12 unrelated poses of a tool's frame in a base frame.
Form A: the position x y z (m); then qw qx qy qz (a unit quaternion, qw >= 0).
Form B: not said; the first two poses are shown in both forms.
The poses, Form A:
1: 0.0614, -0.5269, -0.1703, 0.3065, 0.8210, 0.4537, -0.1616
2: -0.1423, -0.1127, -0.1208, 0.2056, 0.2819, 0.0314, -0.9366
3: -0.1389, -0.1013, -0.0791, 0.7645, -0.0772, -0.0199, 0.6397
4: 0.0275, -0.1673, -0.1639, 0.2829, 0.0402, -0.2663, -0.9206
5: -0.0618, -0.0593, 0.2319, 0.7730, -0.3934, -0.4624, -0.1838
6: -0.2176, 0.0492, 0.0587, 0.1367, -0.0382, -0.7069, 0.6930
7: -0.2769, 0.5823, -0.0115, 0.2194, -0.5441, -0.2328, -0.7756
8: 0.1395, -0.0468, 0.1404, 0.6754, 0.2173, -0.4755, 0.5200
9: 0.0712, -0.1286, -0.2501, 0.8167, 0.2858, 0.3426, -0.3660
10: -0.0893, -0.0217, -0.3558, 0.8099, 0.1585, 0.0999, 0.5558
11: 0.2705, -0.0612, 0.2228, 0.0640, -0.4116, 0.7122, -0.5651
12: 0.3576, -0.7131, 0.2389, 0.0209, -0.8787, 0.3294, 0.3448
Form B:
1: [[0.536, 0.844, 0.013], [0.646, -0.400, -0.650], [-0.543, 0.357, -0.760]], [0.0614, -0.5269, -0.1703]
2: [[-0.757, 0.403, -0.515], [-0.367, -0.913, -0.175], [-0.541, 0.057, 0.839]], [-0.1423, -0.1127, -0.1208]
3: [[0.181, -0.975, -0.129], [0.981, 0.170, 0.093], [-0.068, -0.143, 0.987]], [-0.1389, -0.1013, -0.0791]
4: [[-0.837, 0.499, -0.225], [-0.542, -0.698, 0.468], [0.077, 0.513, 0.855]], [0.0275, -0.1673, -0.1639]
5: [[0.505, 0.648, -0.570], [0.080, 0.623, 0.778], [0.860, -0.438, 0.263]], [-0.0618, -0.0593, 0.2319]
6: [[-0.960, -0.135, -0.246], [0.243, 0.037, -0.969], [0.140, -0.990, -0.002]], [-0.2176, 0.0492, 0.0587]
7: [[-0.312, 0.594, 0.742], [-0.087, -0.795, 0.600], [0.946, 0.122, 0.299]], [-0.2769, 0.5823, -0.0115]
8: [[0.007, -0.909, -0.416], [0.496, 0.365, -0.788], [0.868, -0.201, 0.453]], [0.1395, -0.0468, 0.1404]
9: [[0.497, 0.794, 0.350], [-0.402, 0.569, -0.718], [-0.769, 0.216, 0.602]], [0.0712, -0.1286, -0.2501]
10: [[0.362, -0.869, 0.338], [0.932, 0.332, -0.146], [0.014, 0.368, 0.930]], [-0.0893, -0.0217, -0.3558]
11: [[-0.653, -0.514, 0.556], [-0.659, 0.023, -0.752], [0.374, -0.858, -0.353]], [0.2705, -0.0612, 0.2228]
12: [[0.545, -0.593, -0.592], [-0.565, -0.782, 0.264], [-0.620, 0.190, -0.761]], [0.3576, -0.7131, 0.2389]
